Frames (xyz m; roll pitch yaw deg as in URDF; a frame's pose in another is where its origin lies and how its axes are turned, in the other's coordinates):
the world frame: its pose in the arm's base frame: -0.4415 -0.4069 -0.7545 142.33 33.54 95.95
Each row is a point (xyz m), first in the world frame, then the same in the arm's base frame.
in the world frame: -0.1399 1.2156 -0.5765
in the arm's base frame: 0.1085 0.1994 0.3223
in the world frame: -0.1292 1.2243 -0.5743
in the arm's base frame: 0.1156 0.2110 0.3194
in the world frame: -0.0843 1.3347 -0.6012
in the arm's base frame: 0.1772 0.3044 0.3686
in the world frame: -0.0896 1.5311 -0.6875
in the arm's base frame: 0.2690 0.4141 0.5285
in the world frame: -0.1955 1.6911 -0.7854
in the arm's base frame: 0.3346 0.4296 0.7331
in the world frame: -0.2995 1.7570 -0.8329
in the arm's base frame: 0.3621 0.3886 0.8554
